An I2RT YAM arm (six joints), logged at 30 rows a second.
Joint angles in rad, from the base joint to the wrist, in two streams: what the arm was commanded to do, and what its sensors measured. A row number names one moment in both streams.
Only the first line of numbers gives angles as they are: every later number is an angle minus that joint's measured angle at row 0.
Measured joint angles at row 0:
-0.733 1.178 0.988 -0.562 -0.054 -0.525
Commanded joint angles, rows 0 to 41:
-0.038 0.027 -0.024 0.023 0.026 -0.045
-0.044 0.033 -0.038 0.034 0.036 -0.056
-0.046 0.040 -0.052 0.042 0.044 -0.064
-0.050 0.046 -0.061 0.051 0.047 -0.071
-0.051 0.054 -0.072 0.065 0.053 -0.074
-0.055 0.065 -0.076 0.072 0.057 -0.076
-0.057 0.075 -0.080 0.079 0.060 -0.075
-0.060 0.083 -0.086 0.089 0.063 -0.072
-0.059 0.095 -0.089 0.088 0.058 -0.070
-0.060 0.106 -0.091 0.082 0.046 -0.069
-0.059 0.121 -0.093 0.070 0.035 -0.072
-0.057 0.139 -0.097 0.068 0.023 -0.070
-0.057 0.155 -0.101 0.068 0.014 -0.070
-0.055 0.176 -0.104 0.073 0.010 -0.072
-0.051 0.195 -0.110 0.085 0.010 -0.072
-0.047 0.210 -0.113 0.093 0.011 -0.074
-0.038 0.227 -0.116 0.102 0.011 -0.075
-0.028 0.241 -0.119 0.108 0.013 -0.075
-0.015 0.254 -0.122 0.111 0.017 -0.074
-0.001 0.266 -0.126 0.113 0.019 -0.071
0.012 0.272 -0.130 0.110 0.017 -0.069
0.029 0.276 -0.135 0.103 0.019 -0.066
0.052 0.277 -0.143 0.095 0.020 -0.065
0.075 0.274 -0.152 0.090 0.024 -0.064
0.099 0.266 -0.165 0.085 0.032 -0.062
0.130 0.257 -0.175 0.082 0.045 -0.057
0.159 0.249 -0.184 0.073 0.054 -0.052
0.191 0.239 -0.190 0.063 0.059 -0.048
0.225 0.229 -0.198 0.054 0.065 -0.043
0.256 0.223 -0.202 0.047 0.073 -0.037
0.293 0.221 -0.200 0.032 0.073 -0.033
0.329 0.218 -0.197 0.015 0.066 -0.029
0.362 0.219 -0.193 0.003 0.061 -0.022
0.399 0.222 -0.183 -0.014 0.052 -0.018
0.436 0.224 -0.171 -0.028 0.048 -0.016
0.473 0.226 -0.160 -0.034 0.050 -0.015
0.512 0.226 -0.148 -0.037 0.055 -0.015
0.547 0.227 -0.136 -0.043 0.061 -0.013
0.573 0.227 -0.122 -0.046 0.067 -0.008
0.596 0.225 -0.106 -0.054 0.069 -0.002
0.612 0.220 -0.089 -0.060 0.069 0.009
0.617 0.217 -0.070 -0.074 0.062 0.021
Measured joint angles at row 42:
0.596 0.225 -0.105 -0.033 0.057 -0.020
